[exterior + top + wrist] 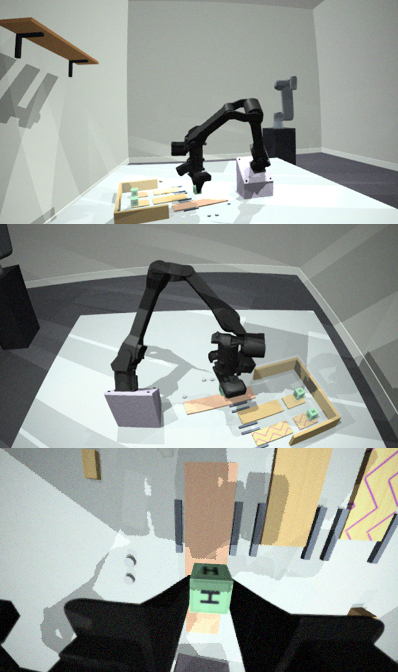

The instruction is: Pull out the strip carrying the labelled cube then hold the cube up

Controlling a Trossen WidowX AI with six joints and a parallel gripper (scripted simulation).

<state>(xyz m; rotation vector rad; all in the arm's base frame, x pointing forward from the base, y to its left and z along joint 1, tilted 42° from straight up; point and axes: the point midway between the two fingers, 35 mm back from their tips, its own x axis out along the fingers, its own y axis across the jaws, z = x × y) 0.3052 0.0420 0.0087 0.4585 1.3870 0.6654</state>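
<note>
The salmon strip is 10 mm behind my gripper tip and 50 mm below it. The rest, counted from my gripper tip: small tan block 40 mm behind, 250 mm to the right, 50 mm below.
</note>
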